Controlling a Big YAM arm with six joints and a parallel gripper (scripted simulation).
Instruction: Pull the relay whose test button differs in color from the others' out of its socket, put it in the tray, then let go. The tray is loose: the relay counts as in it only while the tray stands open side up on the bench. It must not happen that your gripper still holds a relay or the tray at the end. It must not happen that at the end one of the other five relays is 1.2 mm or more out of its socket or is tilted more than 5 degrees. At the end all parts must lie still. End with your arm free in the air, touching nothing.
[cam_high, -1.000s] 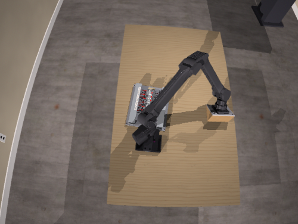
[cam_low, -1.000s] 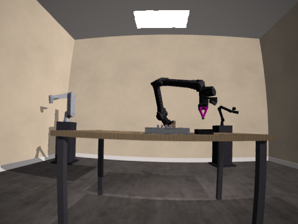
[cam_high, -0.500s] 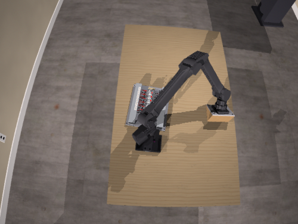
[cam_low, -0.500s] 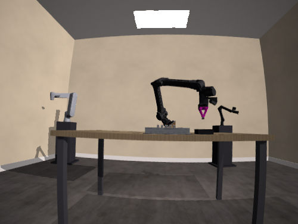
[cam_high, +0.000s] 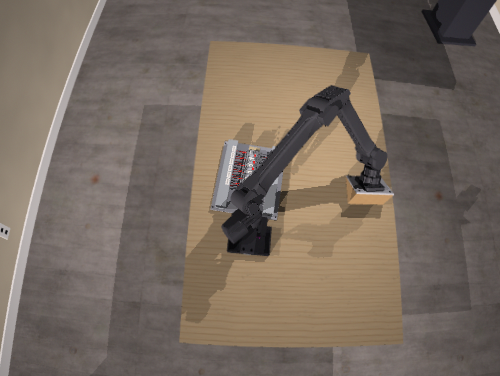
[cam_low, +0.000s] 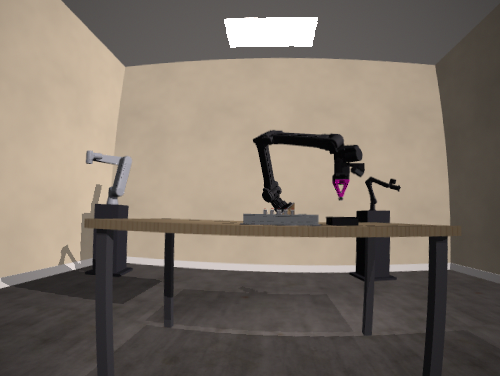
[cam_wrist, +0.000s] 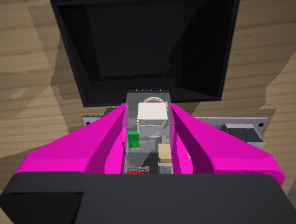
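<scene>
Right now the black tray is 120 mm below my hand. The rest, counted from my hand: relay: right at my hand.
</scene>
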